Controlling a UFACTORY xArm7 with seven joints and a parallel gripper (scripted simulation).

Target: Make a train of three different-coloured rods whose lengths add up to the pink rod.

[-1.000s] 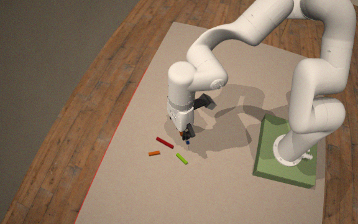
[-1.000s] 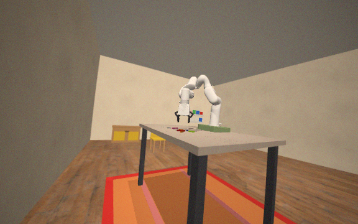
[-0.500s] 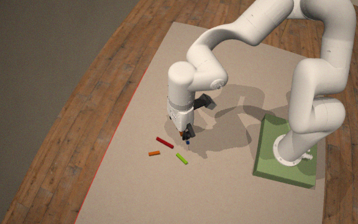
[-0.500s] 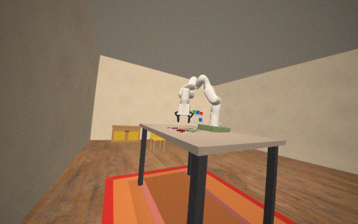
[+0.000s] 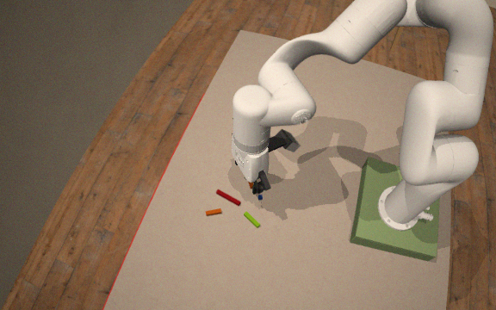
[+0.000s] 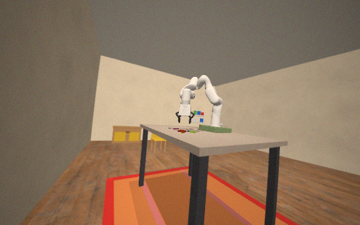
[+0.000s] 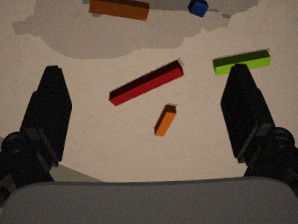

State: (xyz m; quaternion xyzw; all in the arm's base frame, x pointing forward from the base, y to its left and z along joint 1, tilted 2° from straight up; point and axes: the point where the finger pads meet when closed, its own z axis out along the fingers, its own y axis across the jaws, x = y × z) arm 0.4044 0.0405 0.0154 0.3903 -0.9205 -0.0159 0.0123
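My gripper is now 40 mm past the blue rod, 20 mm to the right of it and 70 mm above it. From my hand the other things lie so: lime rod 40 mm behind, 80 mm to the left, 70 mm below; then pink rod 160 mm to the right, 70 mm below; then red rod 40 mm ahead, 40 mm to the left, 70 mm below.
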